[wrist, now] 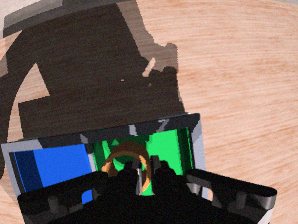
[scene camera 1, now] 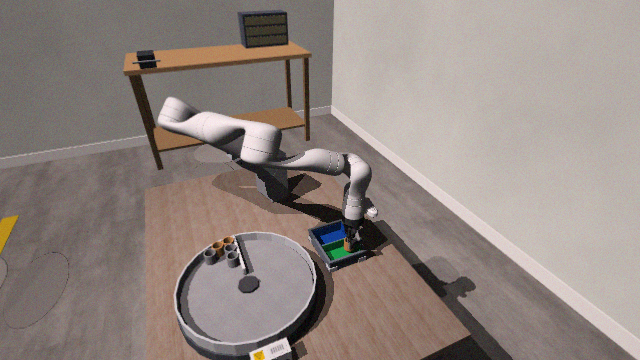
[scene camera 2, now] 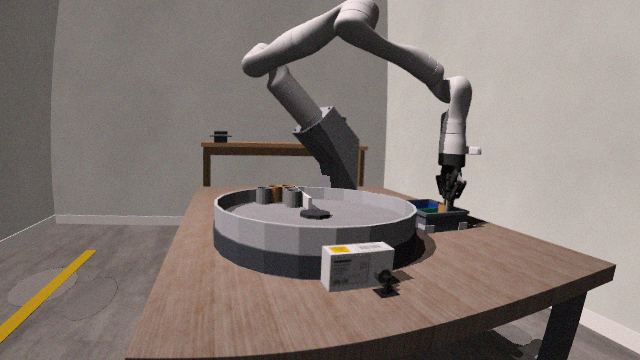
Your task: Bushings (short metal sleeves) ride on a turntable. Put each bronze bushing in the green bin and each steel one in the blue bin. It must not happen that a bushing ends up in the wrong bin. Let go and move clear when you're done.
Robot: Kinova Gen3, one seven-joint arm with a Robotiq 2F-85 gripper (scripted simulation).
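Note:
You'd find my gripper (scene camera 2: pixel 447 213) here, and from the wrist it's visible as well, with the gripper (wrist: pixel 146 166) in that picture. There's also a turntable (scene camera 1: pixel 216 302), and you get that same turntable (scene camera 2: pixel 330 213) from the other camera too.

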